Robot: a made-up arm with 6 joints. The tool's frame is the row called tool.
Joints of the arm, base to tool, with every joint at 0 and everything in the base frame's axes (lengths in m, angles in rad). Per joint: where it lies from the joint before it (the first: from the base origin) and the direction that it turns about. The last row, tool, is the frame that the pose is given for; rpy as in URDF.
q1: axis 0 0 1 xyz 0.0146 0.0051 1.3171
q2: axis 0 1 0 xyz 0.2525 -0.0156 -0.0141
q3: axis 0 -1 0 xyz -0.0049 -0.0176 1.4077
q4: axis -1 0 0 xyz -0.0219 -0.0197 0.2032
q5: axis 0 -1 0 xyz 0.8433 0.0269 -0.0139
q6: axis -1 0 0 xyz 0.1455 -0.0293 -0.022
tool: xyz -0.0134 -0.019 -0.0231 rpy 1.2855 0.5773 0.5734
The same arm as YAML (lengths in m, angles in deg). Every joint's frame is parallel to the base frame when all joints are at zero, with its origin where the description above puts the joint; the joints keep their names.
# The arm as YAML. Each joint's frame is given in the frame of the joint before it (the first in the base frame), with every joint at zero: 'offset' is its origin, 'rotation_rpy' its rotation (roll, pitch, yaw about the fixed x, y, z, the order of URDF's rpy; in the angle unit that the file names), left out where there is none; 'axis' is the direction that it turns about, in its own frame. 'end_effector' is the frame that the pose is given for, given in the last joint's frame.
length_unit: m
angle_unit: deg
chain:
  - id: q1
    offset: [0.0146, 0.0051, 1.3171]
    axis: [0.0, 0.0, 1.0]
  - id: q2
    offset: [0.2525, -0.0156, -0.0141]
    axis: [0.0, 1.0, 0.0]
  - id: q3
    offset: [-0.0049, -0.0176, 1.4077]
    axis: [0.0, -1.0, 0.0]
  - id: q4
    offset: [-0.0219, -0.0197, 0.2032]
    axis: [-1.0, 0.0, 0.0]
  - id: q5
    offset: [0.8433, 0.0269, -0.0139]
    axis: [0.0, -1.0, 0.0]
  - id: q6
    offset: [0.1455, -0.0293, -0.022]
    axis: [-1.0, 0.0, 0.0]
end_effector:
  offset: [-0.0134, -0.019, -0.0231]
  rotation_rpy: [73.65, 33.08, 32.85]

